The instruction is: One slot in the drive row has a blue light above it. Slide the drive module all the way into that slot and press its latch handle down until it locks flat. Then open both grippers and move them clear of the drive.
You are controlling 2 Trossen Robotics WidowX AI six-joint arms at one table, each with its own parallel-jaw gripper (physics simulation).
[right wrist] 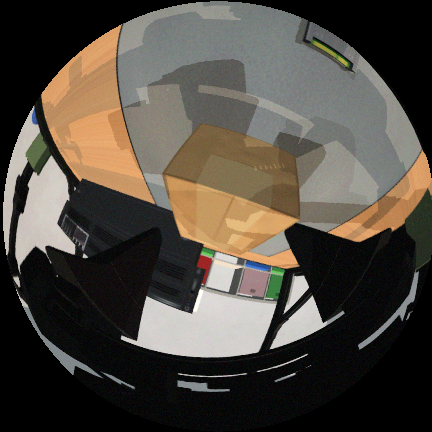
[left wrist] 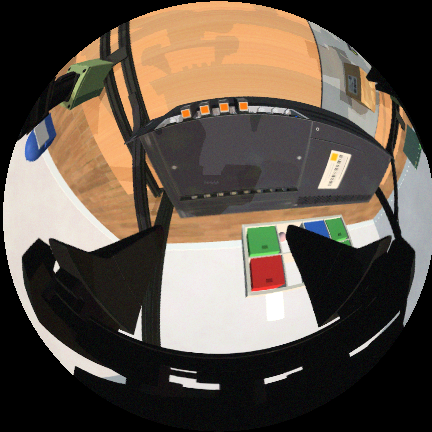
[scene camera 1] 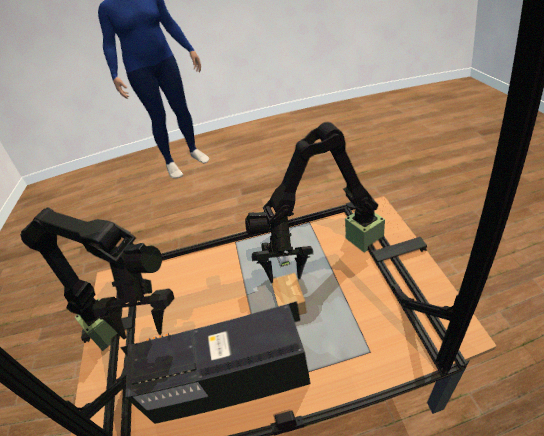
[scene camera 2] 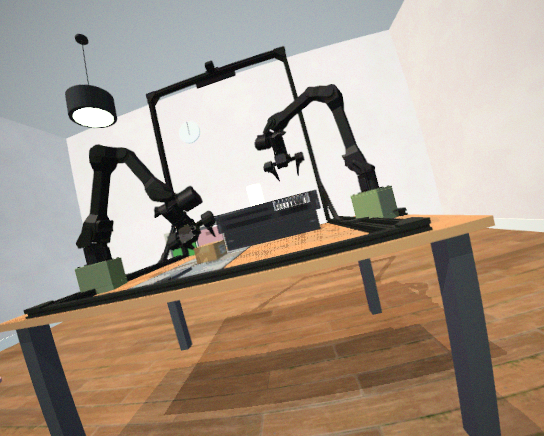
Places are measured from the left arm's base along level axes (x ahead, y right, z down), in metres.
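Pixels of known places: left gripper, between the fingertips: [left wrist: 226,231] [scene camera 1: 142,336] [scene camera 2: 288,178]; right gripper, between the fingertips: [right wrist: 224,231] [scene camera 1: 285,281] [scene camera 2: 205,243]; left arm's base, origin of its link: [scene camera 1: 92,314] [scene camera 2: 370,190]; right arm's base, origin of its link: [scene camera 1: 364,218] [scene camera 2: 99,262].
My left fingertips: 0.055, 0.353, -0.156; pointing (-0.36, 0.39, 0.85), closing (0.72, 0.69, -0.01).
For each thing: its top centre in the pictures, then the offset to it from my left fingertips, as dx, dy, dz. Level surfaces: height alone.
- dark drive chassis, centre of its top: [left wrist: 322,173] [scene camera 1: 209,350] [right wrist: 107,264] [scene camera 2: 266,203] +0.098, +0.098, +0.087
- small grey module with a yellow-green strip, centre of its top: [scene camera 2: 173,274] [scene camera 1: 282,250] +0.573, -0.100, +0.251
- grey mat, height of its surface: dz +0.260
- cardboard box, centre of its top: [right wrist: 216,231] [scene camera 1: 287,290] [scene camera 2: 209,243] +0.414, +0.064, +0.200
The dark drive chassis [scene camera 1: 255,335] [scene camera 2: 270,225] [left wrist: 240,160] [right wrist: 135,205] stands on the table. In the left wrist view, several orange latch tabs [left wrist: 224,107] line its drive row; I cannot make out the blue light clearly. A small grey module with a yellow-green strip [right wrist: 330,46] [scene camera 1: 284,262], which looks like the drive module, lies on the grey mat [scene camera 1: 335,345] [right wrist: 170,40] behind a cardboard box. My left gripper [scene camera 1: 141,333] [scene camera 2: 288,177] [left wrist: 226,231] is open and empty, above and beside the chassis. My right gripper [scene camera 1: 286,280] [right wrist: 224,231] is open and empty above the mat, near the box.
The cardboard box [scene camera 1: 289,291] [scene camera 2: 210,253] [left wrist: 366,92] [right wrist: 235,200] sits on the mat close to the chassis end. Black rails [scene camera 1: 410,310] border the table, with frame posts [scene camera 1: 492,200] rising from them. A tray of coloured bins [left wrist: 245,260] shows beyond the chassis.
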